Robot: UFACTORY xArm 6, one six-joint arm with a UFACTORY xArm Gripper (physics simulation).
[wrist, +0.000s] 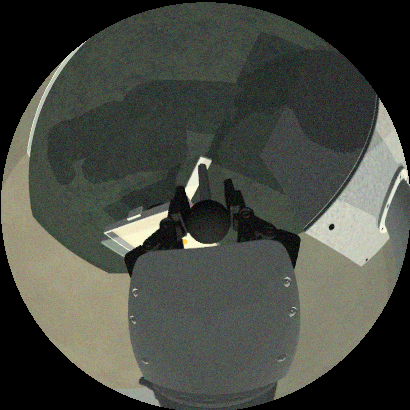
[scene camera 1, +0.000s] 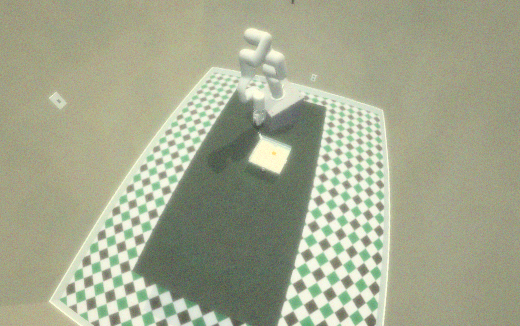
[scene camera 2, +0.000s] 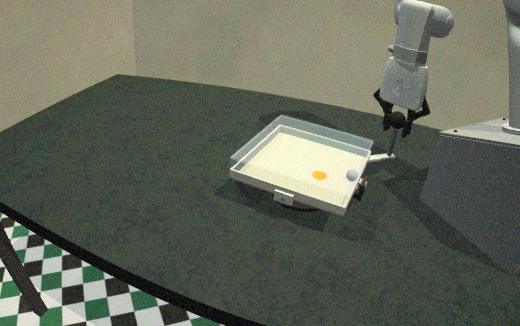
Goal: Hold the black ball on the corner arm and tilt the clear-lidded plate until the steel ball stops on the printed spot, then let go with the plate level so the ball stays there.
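My gripper (scene camera 2: pixel 397 125) (wrist: pixel 205 192) is shut on the black ball (scene camera 2: pixel 398 119) (wrist: pixel 208 221), which tops a thin post on the white corner arm (scene camera 2: pixel 382 157) (wrist: pixel 198 172). The clear-lidded plate (scene camera 2: pixel 260 182) (scene camera 1: pixel 264 170) has a cream floor and low white walls; part of it also shows in the wrist view. It looks slightly tilted, though the exact angle is hard to tell. The grey steel ball (scene camera 2: pixel 352 175) lies by the wall on the corner arm's side, apart from the orange printed spot (scene camera 2: pixel 319 175) (scene camera 1: pixel 274 153) (wrist: pixel 185 241). The steel ball is hidden in the wrist view.
The plate stands above the dark table (scene camera 2: pixel 150 150) (scene camera 1: pixel 215 230). The grey robot pedestal (scene camera 2: pixel 470 185) (scene camera 1: pixel 287 114) stands beyond the corner arm. A white block (scene camera 2: pixel 283 197) sits on the plate's front wall, and a small dark fitting (scene camera 2: pixel 360 189) on the wall beside the steel ball.
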